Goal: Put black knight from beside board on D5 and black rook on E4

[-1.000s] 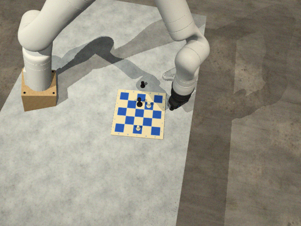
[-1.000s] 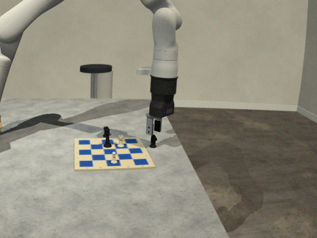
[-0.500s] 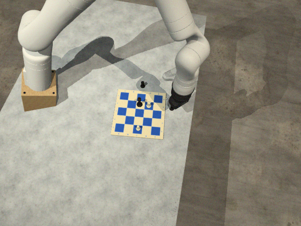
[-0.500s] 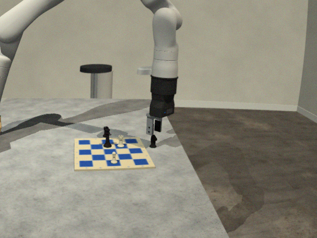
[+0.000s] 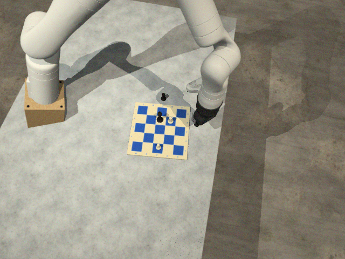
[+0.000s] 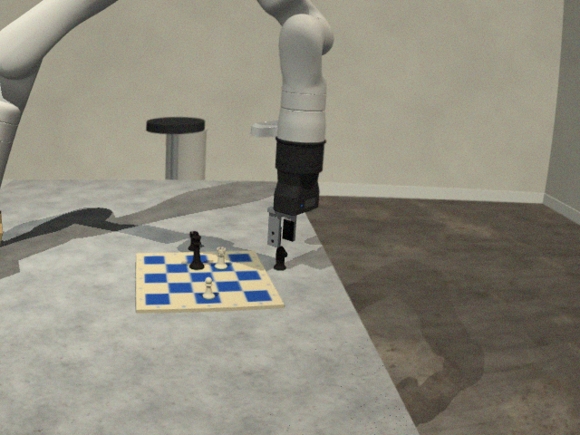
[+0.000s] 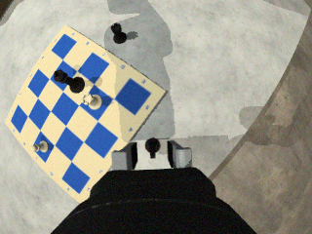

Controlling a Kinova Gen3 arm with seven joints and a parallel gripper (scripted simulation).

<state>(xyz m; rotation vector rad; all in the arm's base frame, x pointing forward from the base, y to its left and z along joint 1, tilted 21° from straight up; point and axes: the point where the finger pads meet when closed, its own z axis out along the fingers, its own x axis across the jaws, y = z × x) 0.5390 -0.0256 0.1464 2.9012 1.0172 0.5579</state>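
The white rook lies 100 mm behind my hand and 40 mm below it. Round my hand: white pawn (140 mm behind, 110 mm to the right, 40 mm below); cream chessboard (140 mm behind, 40 mm to the right, 60 mm below); black rook (140 mm behind, 100 mm to the left, 50 mm below).
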